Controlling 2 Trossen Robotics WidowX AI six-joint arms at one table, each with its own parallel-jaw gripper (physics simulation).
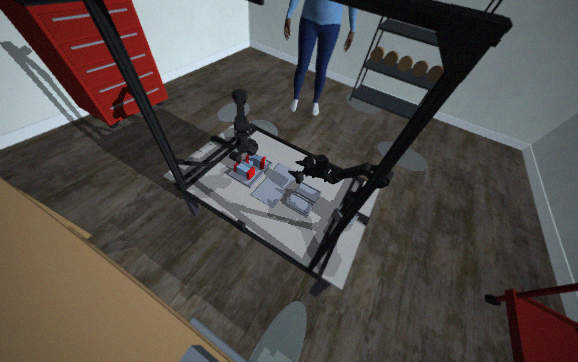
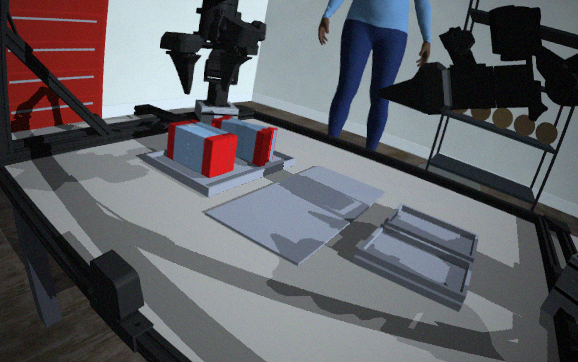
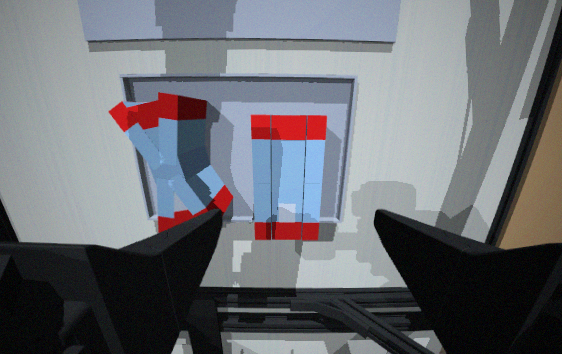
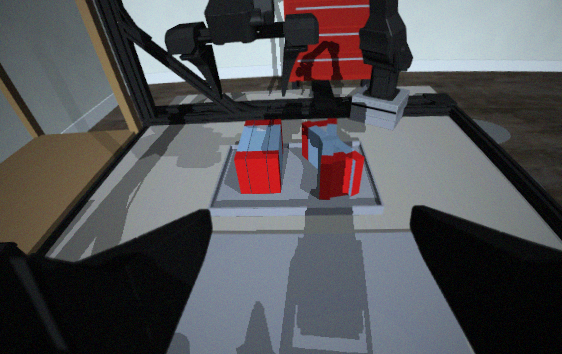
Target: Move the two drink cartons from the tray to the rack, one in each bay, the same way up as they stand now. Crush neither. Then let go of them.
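Where they show: left gripper, fingertip midpoint: [image 1: 243,159] [image 2: 206,92] [image 3: 298,216] [image 4: 251,97]; right gripper, fingertip midpoint: [image 1: 292,166] [image 2: 387,93] [image 4: 310,218]; left arm's base, origin of the base link: [image 2: 216,104] [image 4: 381,93].
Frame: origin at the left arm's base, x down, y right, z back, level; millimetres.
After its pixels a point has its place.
A straight blue carton with red ends [image 1: 245,171] {x -14, y 107, z -349 mm} [image 2: 190,149] {x 13, y 122, z -331 mm} [image 3: 290,172] {x -18, y 96, z -319 mm} [image 4: 259,172] {x 7, y 65, z -358 mm} rests lengthwise in the tray [image 1: 257,181] {x 48, y 55, z -404 mm} [image 2: 235,183] {x 48, y 53, z -400 mm} [image 3: 240,77] {x 43, y 4, z -365 mm} [image 4: 295,210] {x 45, y -2, z -365 mm}. The other carton [image 1: 257,161] {x -4, y 1, z -287 mm} [image 2: 245,142] {x 14, y 2, z -280 mm} [image 3: 192,145] {x 14, y 1, z -281 mm} [image 4: 340,175] {x 8, y -40, z -302 mm}, also in the tray, is badly buckled, its middle pinched in. My left gripper [image 1: 243,156] {x -88, y 100, z -314 mm} [image 2: 207,91] {x -88, y 100, z -314 mm} [image 3: 298,216] {x -88, y 100, z -314 mm} [image 4: 251,97] {x -88, y 100, z -314 mm} is open and empty above the tray's far side. My right gripper [image 1: 295,168] {x -154, y -115, z -523 mm} [image 4: 310,218] {x -154, y -115, z -523 mm} is open and empty, raised above the rack side. The rack [image 1: 296,208] {x 37, y -87, z -691 mm} [image 2: 410,278] {x 44, y -86, z -696 mm} has two empty bays.
A flat grey plate [image 1: 267,194] [image 2: 280,215] [image 3: 280,20] [image 4: 240,260] lies between the tray and the rack. Black frame rails [image 2: 320,145] [image 4: 190,111] {x 49, y 421, z -207 mm} edge the table. A person [image 1: 313,45] [image 2: 370,65] stands beyond it.
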